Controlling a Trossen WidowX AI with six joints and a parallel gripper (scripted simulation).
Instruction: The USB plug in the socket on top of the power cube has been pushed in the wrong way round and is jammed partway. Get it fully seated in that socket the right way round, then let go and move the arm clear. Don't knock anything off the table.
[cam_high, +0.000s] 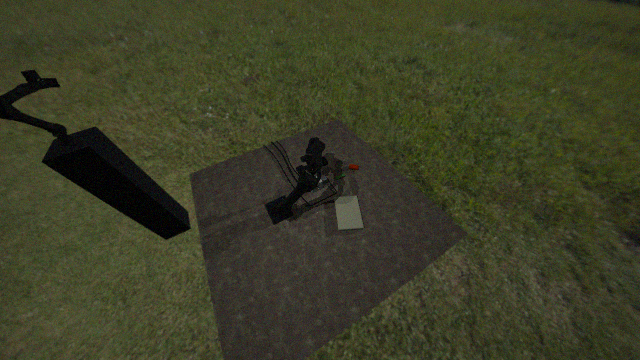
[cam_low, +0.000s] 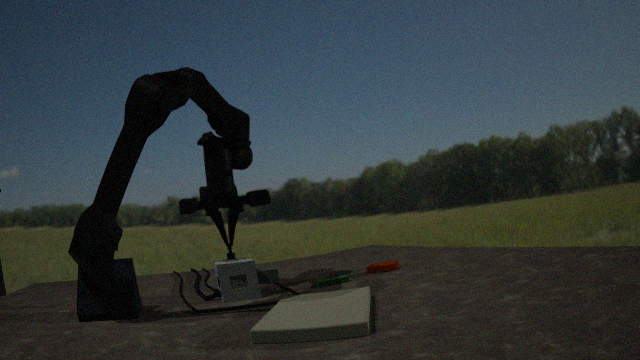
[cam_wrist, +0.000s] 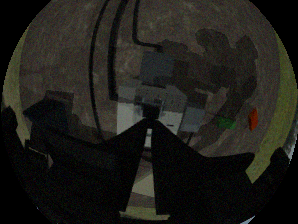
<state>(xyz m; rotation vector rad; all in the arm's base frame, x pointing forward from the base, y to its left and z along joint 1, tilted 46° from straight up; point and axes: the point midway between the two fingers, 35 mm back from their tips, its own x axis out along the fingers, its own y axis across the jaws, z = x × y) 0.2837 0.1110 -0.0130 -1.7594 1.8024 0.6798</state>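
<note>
Right now my gripper tip is 2 cm above the dark USB plug. Round my gripper tip: green piece: 19 cm ahead, 3 cm to the right, 10 cm below; flat pale slab: 7 cm ahead, 29 cm to the right, 10 cm below; orange piece: 32 cm ahead, 1 cm to the right, 10 cm below.
</note>
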